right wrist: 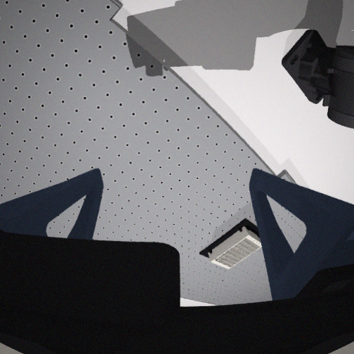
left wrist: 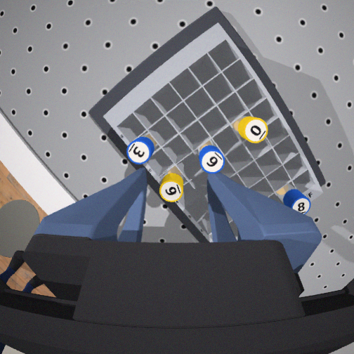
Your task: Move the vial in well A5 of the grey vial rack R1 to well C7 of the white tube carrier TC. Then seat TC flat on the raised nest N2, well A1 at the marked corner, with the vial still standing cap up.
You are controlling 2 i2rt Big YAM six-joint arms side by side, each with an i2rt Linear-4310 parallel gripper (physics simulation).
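Observation:
In the left wrist view a grey vial rack (left wrist: 159, 53) lies turned at an angle, its label not readable. It holds a yellow-capped vial (left wrist: 171, 188) near its lower left edge, a blue-capped vial marked 3 (left wrist: 139, 150), another blue-capped vial (left wrist: 212, 159), a yellow-capped vial marked 0 (left wrist: 253, 130) and a blue-capped vial marked 8 (left wrist: 298, 201). I cannot tell which is in A5. My left gripper (left wrist: 176, 175) is partly open above the rack's lower left edge, the yellow cap showing between its fingertips, apart from both. My right gripper (right wrist: 175, 176) is wide open and empty. A small white gridded carrier (right wrist: 234, 252) shows beyond its right finger.
The white carrier sits in or against a black holder (right wrist: 212, 246). A perforated grey board (right wrist: 145, 135) lies under both grippers. In the right wrist view a white surface (right wrist: 240, 105) borders the board, with a black arm part (right wrist: 315, 67) above it at upper right.

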